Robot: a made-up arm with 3 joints. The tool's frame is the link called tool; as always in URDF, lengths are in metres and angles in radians. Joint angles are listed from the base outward. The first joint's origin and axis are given. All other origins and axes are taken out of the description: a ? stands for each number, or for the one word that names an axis. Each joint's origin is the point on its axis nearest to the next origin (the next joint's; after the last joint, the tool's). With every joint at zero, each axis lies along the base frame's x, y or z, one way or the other. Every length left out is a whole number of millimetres.
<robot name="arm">
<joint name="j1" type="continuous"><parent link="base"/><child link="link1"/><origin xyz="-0.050 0.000 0.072"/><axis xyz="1 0 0"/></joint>
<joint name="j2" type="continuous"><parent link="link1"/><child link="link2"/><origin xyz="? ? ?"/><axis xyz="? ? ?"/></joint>
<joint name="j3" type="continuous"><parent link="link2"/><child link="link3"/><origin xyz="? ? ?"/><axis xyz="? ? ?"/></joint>
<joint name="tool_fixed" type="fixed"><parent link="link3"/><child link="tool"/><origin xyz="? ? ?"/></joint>
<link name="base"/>
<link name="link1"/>
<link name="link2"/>
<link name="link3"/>
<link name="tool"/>
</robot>
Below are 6 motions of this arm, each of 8 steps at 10 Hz.
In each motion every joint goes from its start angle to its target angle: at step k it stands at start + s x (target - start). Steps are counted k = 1, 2, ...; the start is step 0. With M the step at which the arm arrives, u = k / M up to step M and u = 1 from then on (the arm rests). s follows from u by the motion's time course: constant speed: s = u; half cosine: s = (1 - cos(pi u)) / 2; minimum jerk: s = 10 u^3 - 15 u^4 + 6 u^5.
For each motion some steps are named. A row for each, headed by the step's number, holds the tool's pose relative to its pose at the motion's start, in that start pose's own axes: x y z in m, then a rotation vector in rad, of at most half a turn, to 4 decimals.
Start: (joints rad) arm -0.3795 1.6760 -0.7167
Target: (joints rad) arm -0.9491 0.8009 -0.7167
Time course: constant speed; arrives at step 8
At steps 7, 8:
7: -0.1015 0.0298 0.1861 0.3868 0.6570 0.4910
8: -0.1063 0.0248 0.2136 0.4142 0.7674 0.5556

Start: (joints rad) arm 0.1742 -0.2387 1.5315
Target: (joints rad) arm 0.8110 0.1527 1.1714
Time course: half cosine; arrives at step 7
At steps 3, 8:
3: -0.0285 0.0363 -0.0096 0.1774 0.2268 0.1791
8: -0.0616 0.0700 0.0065 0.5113 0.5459 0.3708

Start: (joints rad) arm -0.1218 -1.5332 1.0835
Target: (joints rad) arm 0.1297 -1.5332 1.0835
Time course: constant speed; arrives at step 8
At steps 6, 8:
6: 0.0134 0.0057 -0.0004 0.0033 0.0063 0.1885
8: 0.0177 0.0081 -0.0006 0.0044 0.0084 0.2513

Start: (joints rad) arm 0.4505 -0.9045 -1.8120
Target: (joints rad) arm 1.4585 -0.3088 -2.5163
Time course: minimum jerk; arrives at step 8
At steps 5, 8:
5: -0.2537 -0.2079 -0.2337 -0.6530 -0.3129 0.9563
8: -0.2444 -0.3446 -0.3032 -0.9722 -0.4142 1.2232

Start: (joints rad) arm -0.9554 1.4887 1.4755
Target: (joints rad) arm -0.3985 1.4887 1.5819
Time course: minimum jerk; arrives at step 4
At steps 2, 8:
2: 0.0826 -0.0662 -0.0045 0.0016 0.0228 -0.3307
8: 0.1409 -0.1554 -0.0111 0.0019 0.0459 -0.6614

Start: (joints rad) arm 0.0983 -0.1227 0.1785
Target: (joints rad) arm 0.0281 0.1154 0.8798
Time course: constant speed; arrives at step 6
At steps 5, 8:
5: 0.1402 -0.0681 0.0221 0.0383 -0.2063 -0.5837
8: 0.1607 -0.0886 0.0317 0.0606 -0.2460 -0.6979

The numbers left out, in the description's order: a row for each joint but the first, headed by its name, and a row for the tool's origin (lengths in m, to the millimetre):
j2: xyz 0.000 -0.100 0.188, axis 0 -1 0
j3: xyz -0.104 0.000 -0.151, axis 0 0 -1
tool: xyz 0.069 0.226 0.000

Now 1 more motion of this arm.
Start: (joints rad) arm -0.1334 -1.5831 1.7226
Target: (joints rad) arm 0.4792 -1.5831 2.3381
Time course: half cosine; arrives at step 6
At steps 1, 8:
1: 0.0112 0.0061 0.0001 0.0001 -0.0005 -0.0002
8: 0.1329 0.1322 0.0026 0.0033 -0.0066 -0.0029

